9 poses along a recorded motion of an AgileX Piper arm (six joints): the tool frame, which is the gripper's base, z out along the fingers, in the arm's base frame.
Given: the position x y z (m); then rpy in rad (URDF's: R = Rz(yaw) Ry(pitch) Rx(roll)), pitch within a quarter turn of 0, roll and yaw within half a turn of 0.
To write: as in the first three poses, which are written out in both.
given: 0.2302, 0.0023, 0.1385, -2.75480, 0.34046, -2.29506
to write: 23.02, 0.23, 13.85, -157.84, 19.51, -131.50
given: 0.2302, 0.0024, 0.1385, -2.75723, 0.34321, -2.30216
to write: 23.02, 0.24, 13.85, -157.98, 19.66, -131.90
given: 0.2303, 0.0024, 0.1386, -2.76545, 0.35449, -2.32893
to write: 23.03, 0.24, 13.86, -158.45, 20.31, -133.44
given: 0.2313, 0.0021, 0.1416, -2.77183, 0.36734, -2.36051
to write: 23.13, 0.21, 14.16, -158.81, 21.05, -135.25
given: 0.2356, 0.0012, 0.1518, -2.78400, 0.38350, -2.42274
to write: 23.56, 0.12, 15.18, -159.51, 21.97, -138.81
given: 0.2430, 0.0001, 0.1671, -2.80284, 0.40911, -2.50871
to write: 24.30, 0.01, 16.71, -160.59, 23.44, -143.74
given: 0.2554, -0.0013, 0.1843, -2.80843, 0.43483, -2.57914
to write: 25.54, -0.13, 18.43, -160.91, 24.91, -147.77
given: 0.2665, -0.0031, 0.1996, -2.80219, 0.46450, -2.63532
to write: 26.65, -0.31, 19.96, -160.55, 26.61, -150.99
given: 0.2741, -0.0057, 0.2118, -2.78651, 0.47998, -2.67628
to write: 27.41, -0.57, 21.18, -159.66, 27.50, -153.34
